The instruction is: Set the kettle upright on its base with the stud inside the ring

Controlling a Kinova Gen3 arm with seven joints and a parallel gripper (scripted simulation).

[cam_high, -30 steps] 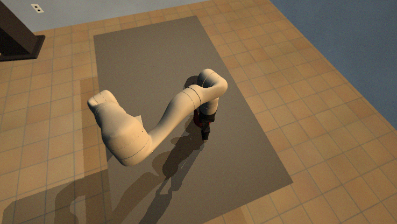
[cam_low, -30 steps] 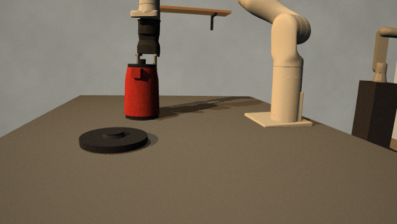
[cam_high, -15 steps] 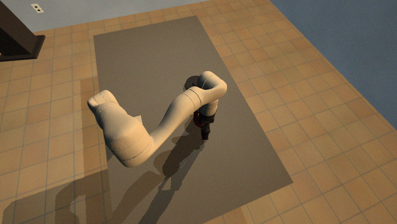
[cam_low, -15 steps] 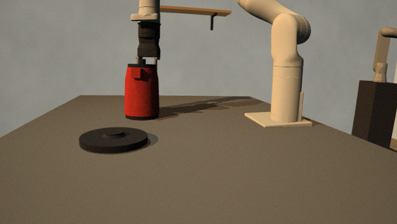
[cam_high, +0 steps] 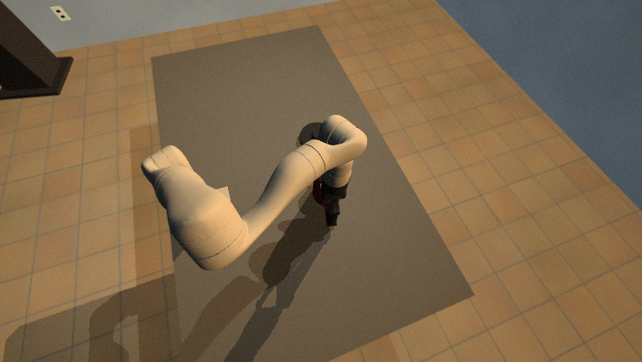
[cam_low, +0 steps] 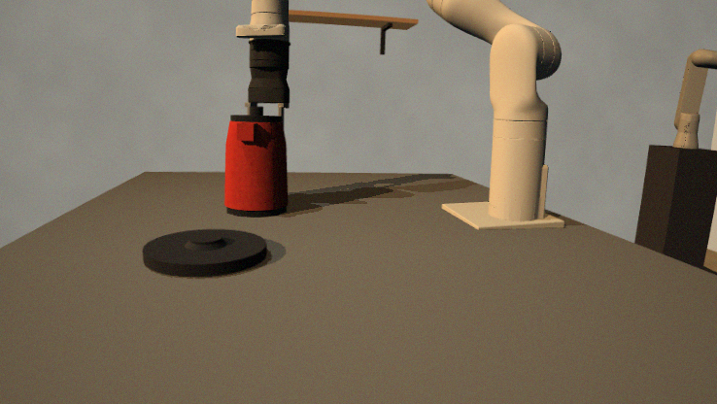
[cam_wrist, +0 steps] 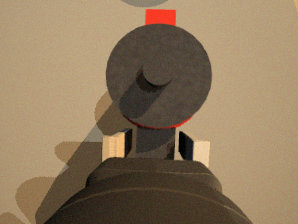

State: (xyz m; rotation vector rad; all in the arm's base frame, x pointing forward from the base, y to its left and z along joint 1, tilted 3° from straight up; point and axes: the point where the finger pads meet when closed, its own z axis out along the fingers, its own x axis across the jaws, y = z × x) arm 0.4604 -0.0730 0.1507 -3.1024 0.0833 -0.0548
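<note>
Now: the red kettle 3 cm to the left of my hand and 5 cm below it. From my hand the other things lie so: black base (1 cm ahead, 33 cm to the left, 13 cm below).
</note>
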